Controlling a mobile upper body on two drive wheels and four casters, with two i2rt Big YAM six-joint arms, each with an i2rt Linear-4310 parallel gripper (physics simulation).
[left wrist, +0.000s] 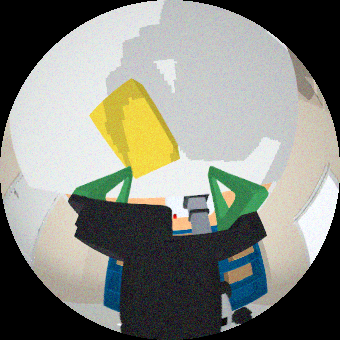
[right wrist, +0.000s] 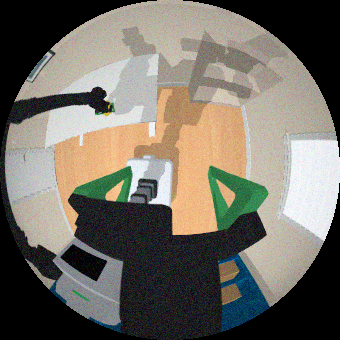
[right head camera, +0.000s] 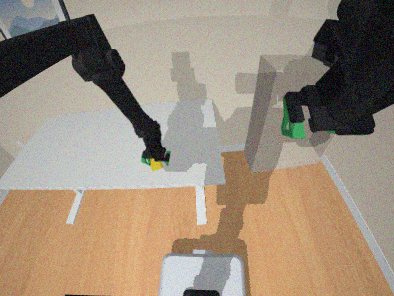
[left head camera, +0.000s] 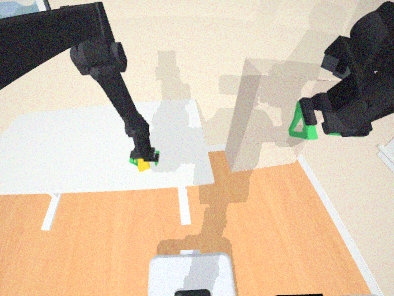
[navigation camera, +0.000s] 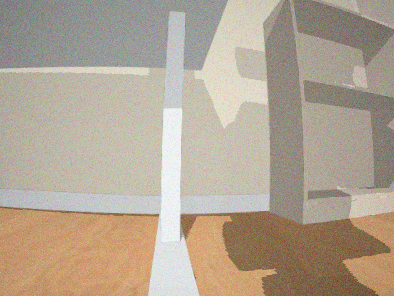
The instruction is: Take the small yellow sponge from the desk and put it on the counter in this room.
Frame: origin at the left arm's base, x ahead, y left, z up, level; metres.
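Where they show: left gripper, fingertip midpoint: (left wrist: 169, 170) (right wrist: 108, 111) (right head camera: 159, 164) (left head camera: 146, 165); right gripper, fingertip midpoint: (right wrist: 169, 169) (right head camera: 305, 130) (left head camera: 308, 132).
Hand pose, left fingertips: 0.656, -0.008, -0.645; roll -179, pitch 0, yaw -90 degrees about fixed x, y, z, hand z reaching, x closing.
Each offset is from my left fingertips to the centre of the thing, as dx, dy, dz. "spot": to the spot under its first point. Level surfaces: height alone.
The yellow sponge {+0.046, +0.040, -0.022} (left head camera: 144, 166) (right head camera: 156, 165) (left wrist: 137, 132) lies on the white desk {dz -0.044} (left head camera: 75, 150) (right head camera: 90, 150) (left wrist: 55, 110) (right wrist: 65, 115), near the edge facing the robot. My left gripper (left head camera: 145, 160) (right head camera: 157, 160) (left wrist: 169, 170) is open over the desk, close to the sponge. In the left wrist view the sponge lies beyond the fingertips, turned at an angle, its near corner by the left-hand fingertip; I cannot tell whether they touch. My right gripper (left head camera: 320, 134) (right head camera: 314, 132) (right wrist: 169, 169) is open and empty, raised far to the right of the desk. I cannot make out a counter.
A tall beige shelf unit (left head camera: 242, 115) (right head camera: 259, 115) (navigation camera: 285, 115) stands right of the desk against the wall. A white desk leg {spot: +0.257, -0.177, -0.496} (navigation camera: 172, 150) stands close ahead. Blue shelving (left wrist: 257, 287) with brown boxes shows behind. A white panel (right wrist: 312, 185) is at the right.
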